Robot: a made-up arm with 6 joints. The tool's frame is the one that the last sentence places.
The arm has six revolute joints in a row. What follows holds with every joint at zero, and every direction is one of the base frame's. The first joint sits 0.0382 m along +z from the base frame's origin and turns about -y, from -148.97 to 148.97 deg. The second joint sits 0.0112 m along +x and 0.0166 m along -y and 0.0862 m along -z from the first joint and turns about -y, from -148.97 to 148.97 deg. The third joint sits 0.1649 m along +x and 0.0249 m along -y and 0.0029 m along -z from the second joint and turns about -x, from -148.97 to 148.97 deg. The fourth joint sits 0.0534 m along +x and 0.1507 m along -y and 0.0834 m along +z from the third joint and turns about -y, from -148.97 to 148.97 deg. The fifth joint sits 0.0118 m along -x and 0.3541 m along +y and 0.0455 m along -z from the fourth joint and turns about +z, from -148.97 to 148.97 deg. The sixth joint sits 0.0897 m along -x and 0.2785 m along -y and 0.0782 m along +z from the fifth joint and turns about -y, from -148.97 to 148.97 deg. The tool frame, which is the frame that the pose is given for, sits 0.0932 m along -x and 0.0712 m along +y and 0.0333 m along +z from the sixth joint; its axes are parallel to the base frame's.
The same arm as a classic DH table. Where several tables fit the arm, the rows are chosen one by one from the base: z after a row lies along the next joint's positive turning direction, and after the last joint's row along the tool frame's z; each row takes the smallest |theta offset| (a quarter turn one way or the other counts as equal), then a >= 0, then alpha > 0; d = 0 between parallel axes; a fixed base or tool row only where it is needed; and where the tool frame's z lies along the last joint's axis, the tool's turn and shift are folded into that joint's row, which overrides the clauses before.
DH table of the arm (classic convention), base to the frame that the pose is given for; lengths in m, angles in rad. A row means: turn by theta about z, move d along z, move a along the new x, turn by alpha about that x. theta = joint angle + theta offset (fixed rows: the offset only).
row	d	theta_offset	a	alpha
base (fixed)	0.0382	0	0	1.5708
joint 1	0	-1.4416	0.0869	0
joint 2	0.0415	-0.1292	0.0029	1.5708
joint 3	-0.2183	0	-0.0834	-1.5708
joint 4	-0.2034	-1.5708	0.0118	1.5708
joint 5	0.0327	0	0.0897	-1.5708
joint 6	0.2073	0	0.0932	1.5708
tool (fixed)	0.0333	3.1416	0	0
Joint limits (rad, base to tool): -2.6..2.6 -2.6..2.6 -2.6..2.6 -2.6..2.6 -2.6..2.6 -2.6..2.6

